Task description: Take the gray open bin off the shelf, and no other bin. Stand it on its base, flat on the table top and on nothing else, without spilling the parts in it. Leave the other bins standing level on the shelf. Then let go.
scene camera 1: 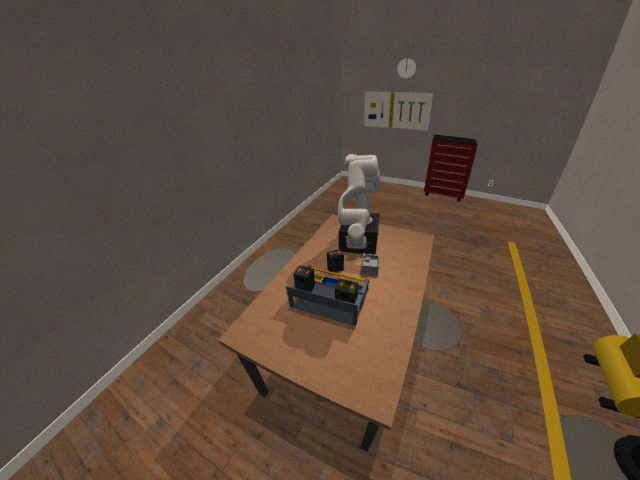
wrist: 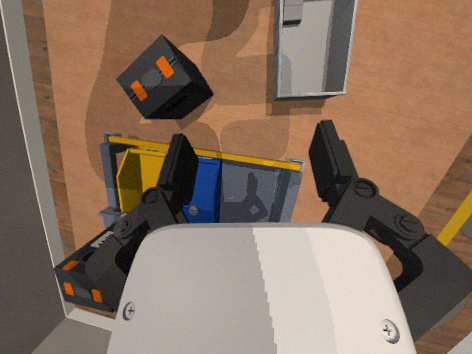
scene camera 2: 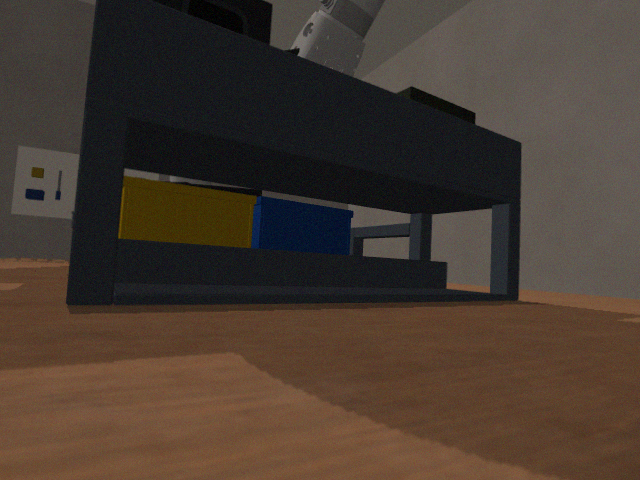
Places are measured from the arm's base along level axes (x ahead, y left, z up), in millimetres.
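Where they show: gripper, between the fingertips: (scene camera 1: 356, 246) (wrist: 249, 141).
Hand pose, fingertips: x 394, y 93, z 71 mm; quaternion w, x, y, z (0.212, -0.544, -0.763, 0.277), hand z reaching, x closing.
Note:
Things, the pixels of their centre, and the offset from my fingertips. Level surfaces: height alone.
- gray open bin, middle of its body: (wrist: 308, 41) (scene camera 1: 371, 261) 152 mm back, 53 mm left, 214 mm down
- table top, height of its surface: 252 mm down
- gray block, middle of its body: (wrist: 292, 15) 193 mm back, 17 mm left, 241 mm down
- yellow bin, middle of its body: (scene camera 2: 167, 237) (wrist: 151, 189) (scene camera 1: 313, 283) 181 mm ahead, 188 mm right, 208 mm down
- blue bin, middle of its body: (scene camera 2: 265, 245) (wrist: 195, 196) (scene camera 1: 330, 287) 170 mm ahead, 86 mm right, 208 mm down
- dark green case, middle of its body: (scene camera 2: 414, 154) (scene camera 1: 346, 292) 254 mm ahead, 47 mm left, 102 mm down
- yellow rail, middle of its body: (wrist: 201, 152) (scene camera 1: 337, 274) 65 mm ahead, 85 mm right, 192 mm down
The gray open bin (scene camera 1: 370, 265) (wrist: 312, 65) stands upright on its base on the table top (scene camera 1: 361, 361), apart from the shelf (scene camera 1: 321, 295) (scene camera 2: 258, 98) (wrist: 109, 175). A gray block (wrist: 293, 12) lies in it; its far end is cut off in the wrist view. The yellow bin (scene camera 1: 320, 279) (scene camera 2: 186, 211) (wrist: 142, 175) and the blue bin (scene camera 2: 305, 224) (wrist: 207, 187) stand side by side on the shelf and look level. A round part shows in the blue bin. My gripper (wrist: 249, 141) is open and empty, above the table near the shelf's yellow rail, with no contact with the gray bin.
A black case (scene camera 1: 335, 261) (wrist: 162, 80) stands on the table between my base and the shelf. Another black case (scene camera 1: 303, 279) (wrist: 82, 290) and a dark green case (scene camera 1: 346, 290) (scene camera 2: 439, 105) sit on the shelf's upper deck. The yellow rail (wrist: 250, 159) crosses the shelf's bin side.

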